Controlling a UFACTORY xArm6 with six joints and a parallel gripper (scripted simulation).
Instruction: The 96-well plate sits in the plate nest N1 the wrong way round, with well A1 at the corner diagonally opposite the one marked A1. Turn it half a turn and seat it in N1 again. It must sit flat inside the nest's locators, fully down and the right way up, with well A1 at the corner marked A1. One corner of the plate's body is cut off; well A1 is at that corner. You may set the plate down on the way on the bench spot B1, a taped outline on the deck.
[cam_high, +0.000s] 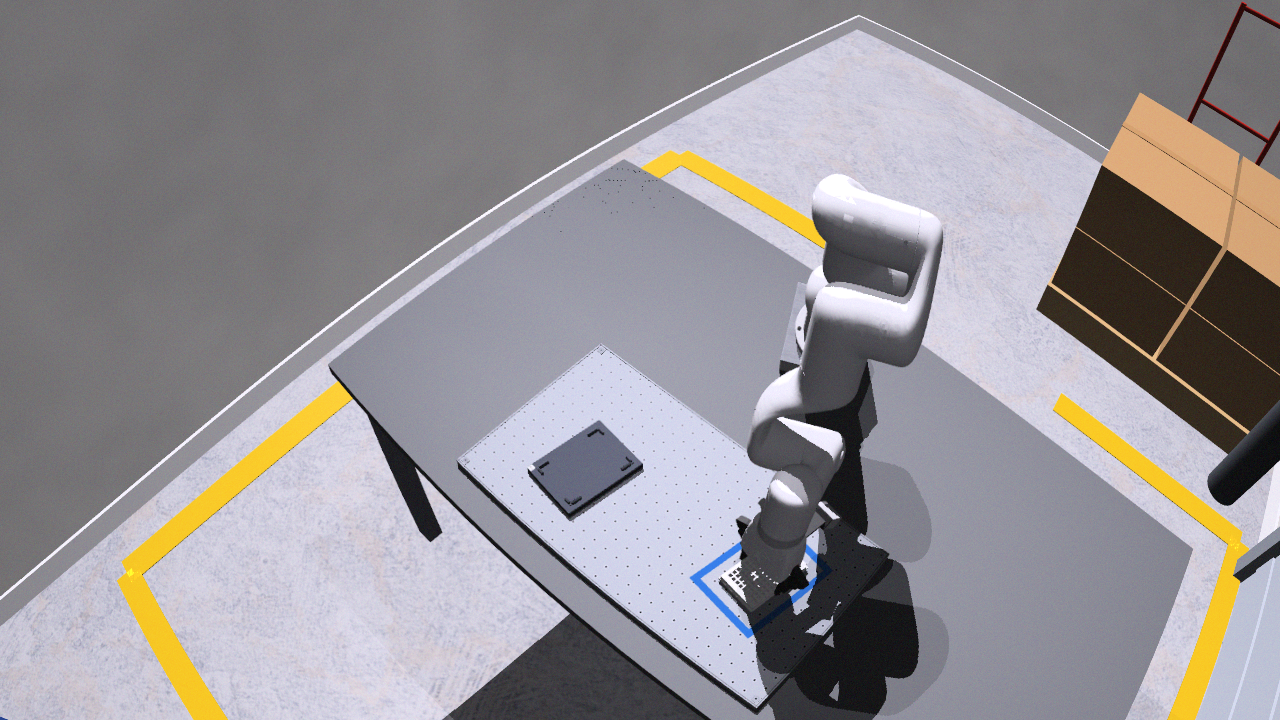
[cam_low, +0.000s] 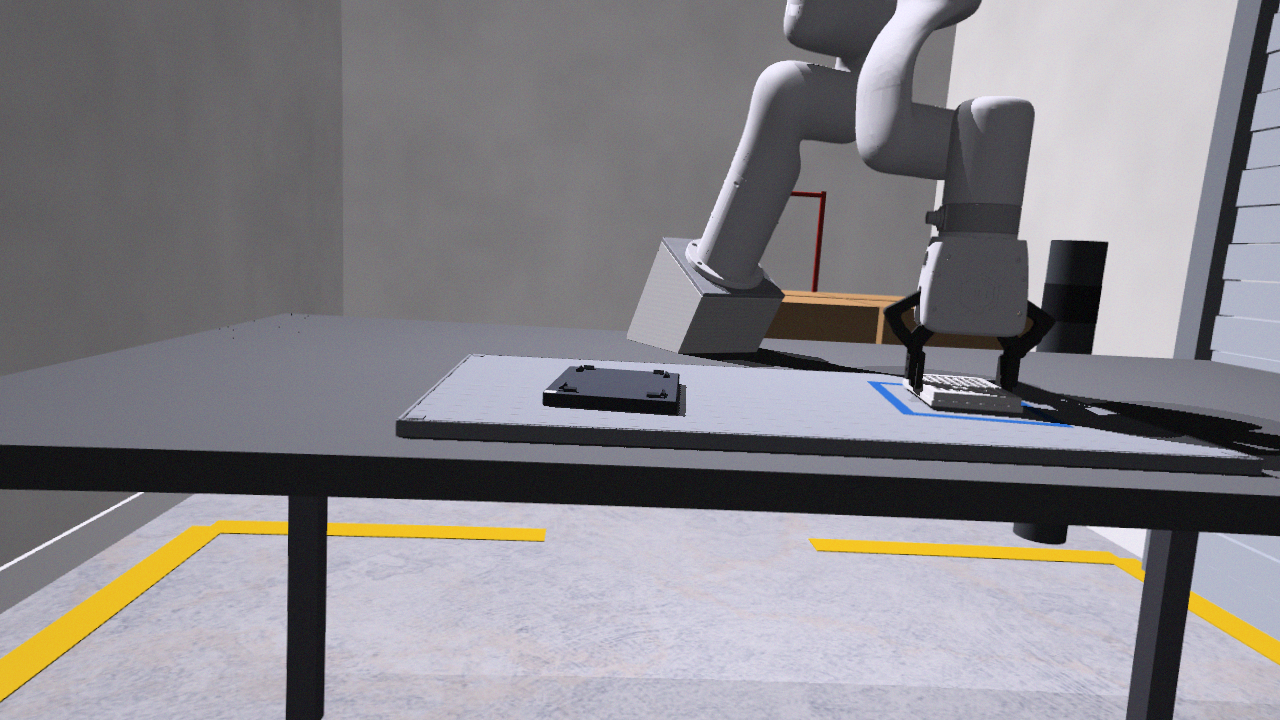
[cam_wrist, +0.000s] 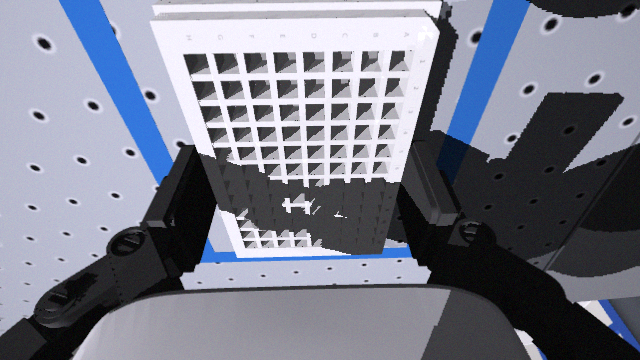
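Right now the white 96-well plate is 1 cm below my hand. Also, from my hand: A1 label: 8 cm ahead, 44 cm to the right, 1 cm below; plate nest N1: 2 cm ahead, 37 cm to the right, 2 cm below.
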